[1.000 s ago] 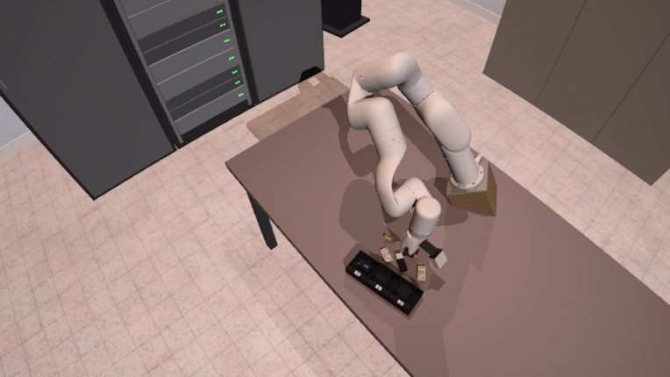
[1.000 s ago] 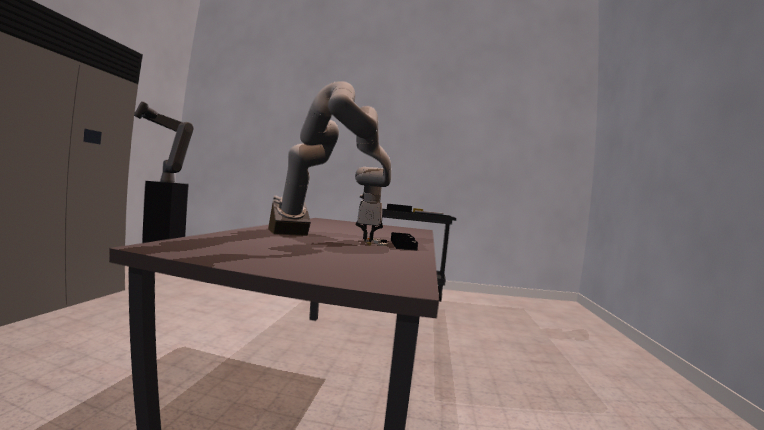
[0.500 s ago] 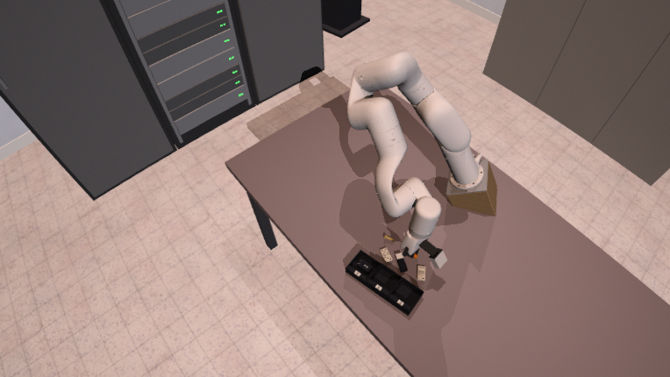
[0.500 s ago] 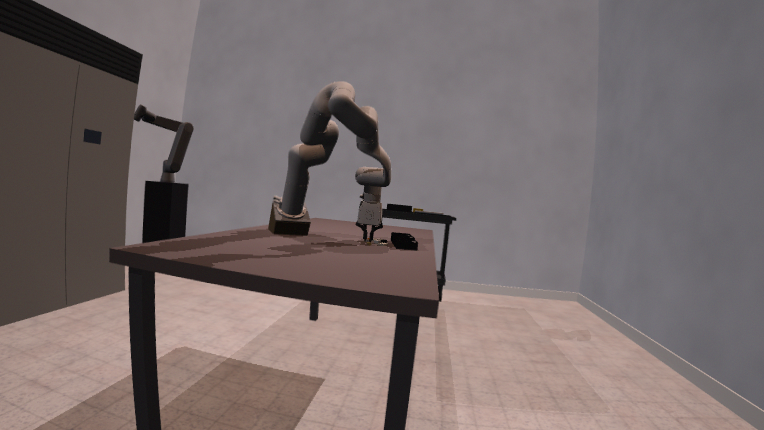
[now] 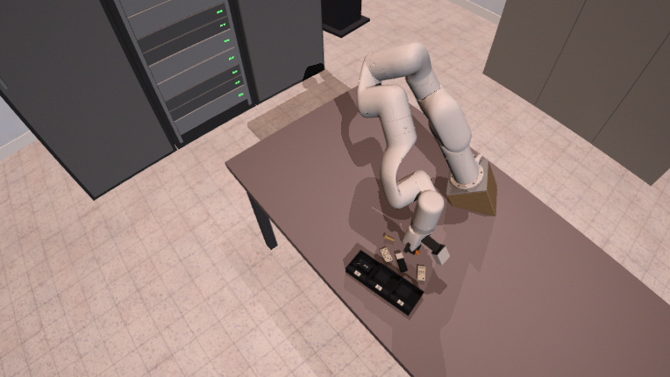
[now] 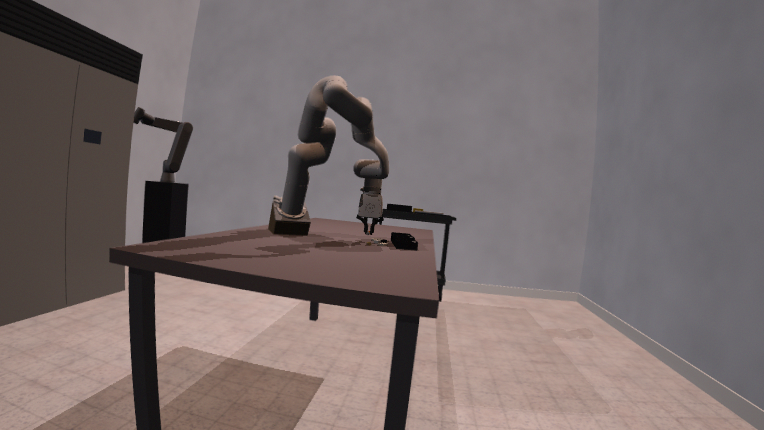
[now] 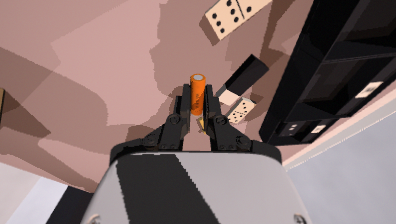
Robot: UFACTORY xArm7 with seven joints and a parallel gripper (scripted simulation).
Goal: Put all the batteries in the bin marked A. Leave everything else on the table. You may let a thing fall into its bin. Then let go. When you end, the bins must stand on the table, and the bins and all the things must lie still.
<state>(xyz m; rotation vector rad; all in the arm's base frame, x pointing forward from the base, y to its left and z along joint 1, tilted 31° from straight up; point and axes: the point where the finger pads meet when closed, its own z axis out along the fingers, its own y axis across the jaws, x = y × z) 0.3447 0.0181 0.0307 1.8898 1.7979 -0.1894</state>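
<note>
Right now the black 9V battery is 150 mm ahead of my hand, 100 mm to the right of it and 40 mm below it. From my hand the other things lie so: black-and-white stick (50 mm below, 50 mm ahead, 10 mm to the right); brass bolt (100 mm to the right, 50 mm below, 10 mm ahead); orange battery (20 mm below).
</note>
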